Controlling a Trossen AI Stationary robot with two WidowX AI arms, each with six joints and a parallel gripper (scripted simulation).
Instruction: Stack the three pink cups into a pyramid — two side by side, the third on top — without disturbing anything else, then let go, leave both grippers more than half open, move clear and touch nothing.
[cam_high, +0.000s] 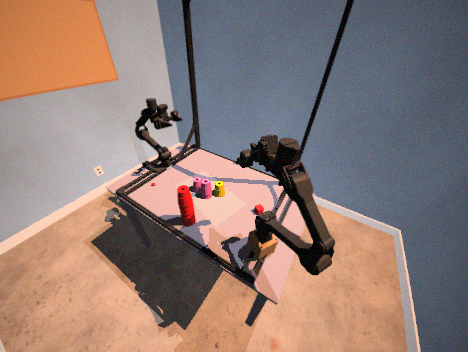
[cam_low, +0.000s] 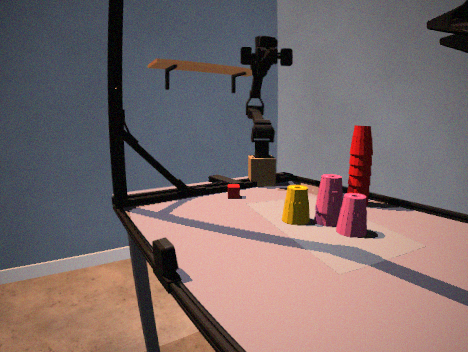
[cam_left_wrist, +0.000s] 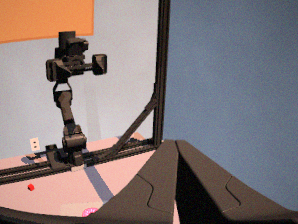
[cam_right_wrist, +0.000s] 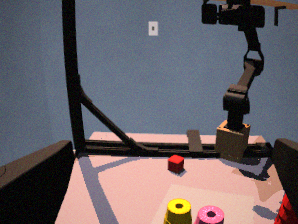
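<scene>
My left gripper is now 440 mm above the yellow cup, 280 mm to the left of it and 60 mm past it. Also, from my left hand: red block 470 mm below, 130 mm behind; then pale mat 490 mm below, 320 mm to the right, 10 mm behind.
</scene>
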